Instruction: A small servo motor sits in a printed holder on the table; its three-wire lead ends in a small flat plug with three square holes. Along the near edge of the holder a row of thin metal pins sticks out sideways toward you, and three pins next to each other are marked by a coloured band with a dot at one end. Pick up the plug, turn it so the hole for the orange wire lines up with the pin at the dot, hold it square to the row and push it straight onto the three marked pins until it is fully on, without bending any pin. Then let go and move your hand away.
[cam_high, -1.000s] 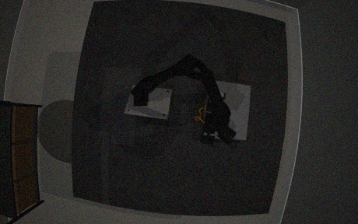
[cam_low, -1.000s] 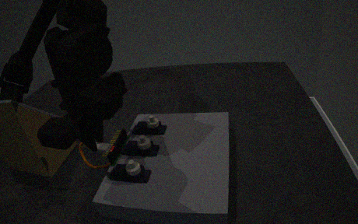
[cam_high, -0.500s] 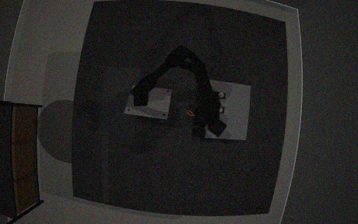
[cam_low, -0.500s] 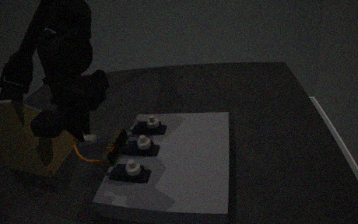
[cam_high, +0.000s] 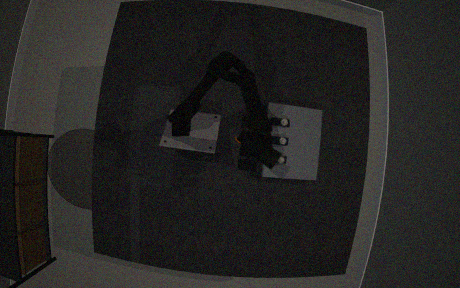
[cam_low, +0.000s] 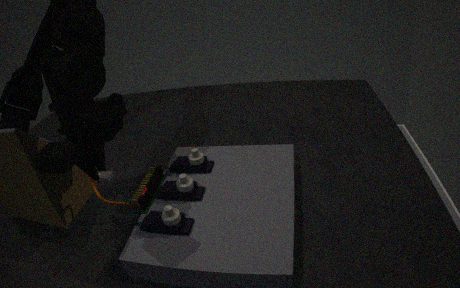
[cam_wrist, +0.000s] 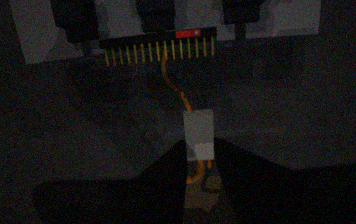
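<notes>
My gripper tip is 80 mm short of the red band, 30 mm above it and 10 mm to the left of it. The rest, counted from my gripper tip: pin strip: 80 mm ahead, 40 mm below, 20 mm to the left; holder plate: 240 mm ahead, 80 mm below.
</notes>
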